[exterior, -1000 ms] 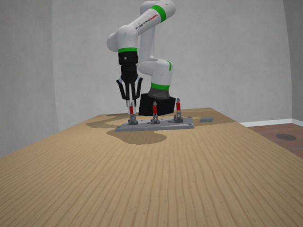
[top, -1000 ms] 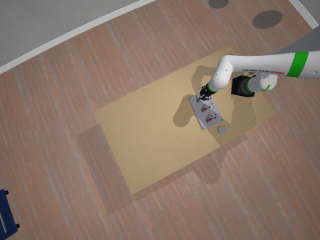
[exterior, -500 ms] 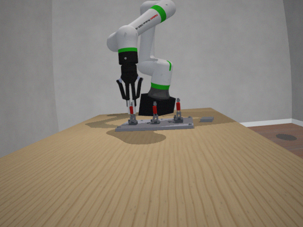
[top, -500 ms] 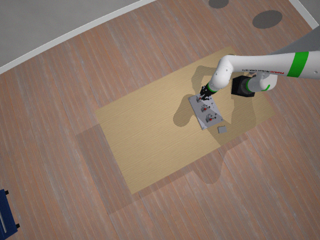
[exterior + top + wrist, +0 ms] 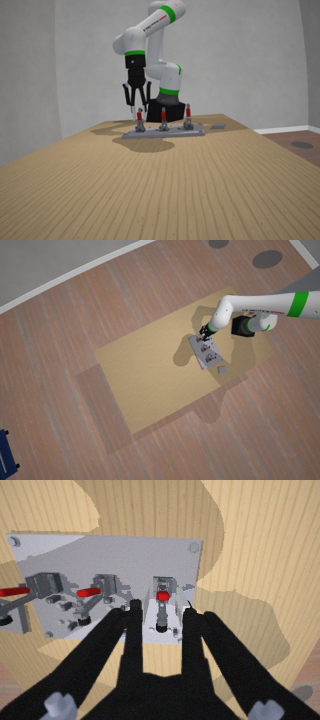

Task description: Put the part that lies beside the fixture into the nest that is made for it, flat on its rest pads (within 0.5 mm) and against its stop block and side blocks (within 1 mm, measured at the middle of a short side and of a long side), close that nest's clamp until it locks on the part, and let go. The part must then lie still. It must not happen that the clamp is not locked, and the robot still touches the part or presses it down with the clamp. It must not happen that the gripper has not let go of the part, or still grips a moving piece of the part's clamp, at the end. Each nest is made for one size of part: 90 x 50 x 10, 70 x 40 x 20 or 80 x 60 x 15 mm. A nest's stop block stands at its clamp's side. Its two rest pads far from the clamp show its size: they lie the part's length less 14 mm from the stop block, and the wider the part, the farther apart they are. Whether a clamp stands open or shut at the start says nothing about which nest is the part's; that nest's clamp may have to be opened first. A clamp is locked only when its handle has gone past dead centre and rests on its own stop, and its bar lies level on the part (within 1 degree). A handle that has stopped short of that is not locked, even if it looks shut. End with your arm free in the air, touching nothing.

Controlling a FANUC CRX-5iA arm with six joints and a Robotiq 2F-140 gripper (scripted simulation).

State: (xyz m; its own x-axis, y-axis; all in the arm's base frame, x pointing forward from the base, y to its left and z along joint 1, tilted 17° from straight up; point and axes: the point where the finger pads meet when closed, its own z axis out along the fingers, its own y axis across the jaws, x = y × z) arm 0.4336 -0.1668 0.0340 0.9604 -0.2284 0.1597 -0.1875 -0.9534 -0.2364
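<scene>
Now: the part 37 cm to the left of my hand, 9 cm below it and 3 cm behind it. From my hand the other things lie so: grey fixture plate 11 cm to the left, 9 cm below, 1 cm behind.
</scene>
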